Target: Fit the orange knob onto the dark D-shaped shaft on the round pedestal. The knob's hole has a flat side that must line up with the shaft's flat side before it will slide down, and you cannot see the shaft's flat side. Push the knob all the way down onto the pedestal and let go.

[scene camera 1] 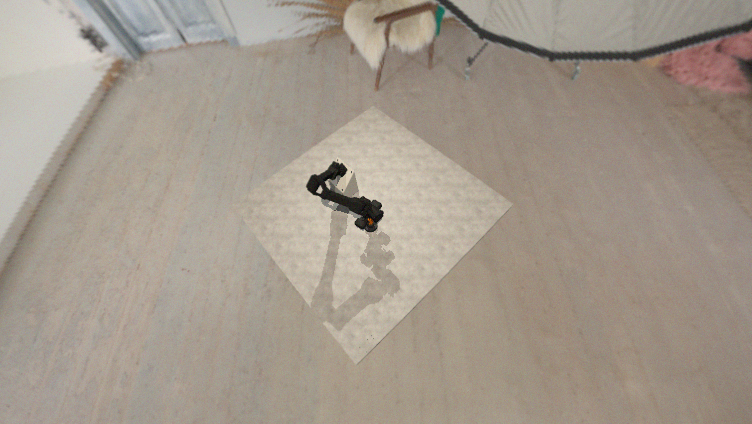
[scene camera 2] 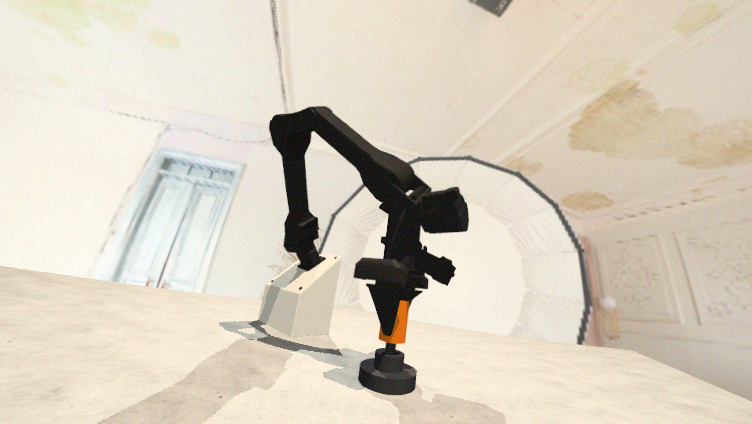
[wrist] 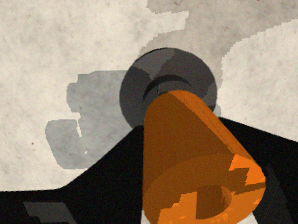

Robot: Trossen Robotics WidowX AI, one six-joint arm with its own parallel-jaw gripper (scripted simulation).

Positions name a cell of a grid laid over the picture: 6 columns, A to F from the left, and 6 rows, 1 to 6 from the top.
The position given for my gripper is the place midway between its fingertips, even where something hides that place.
I see my gripper (scene camera 2: D5), an orange knob (wrist: D5) and a dark round pedestal (scene camera 2: D6).
My gripper is seen too in the wrist view (wrist: D4). The dark round pedestal is seen too in the wrist view (wrist: D2).
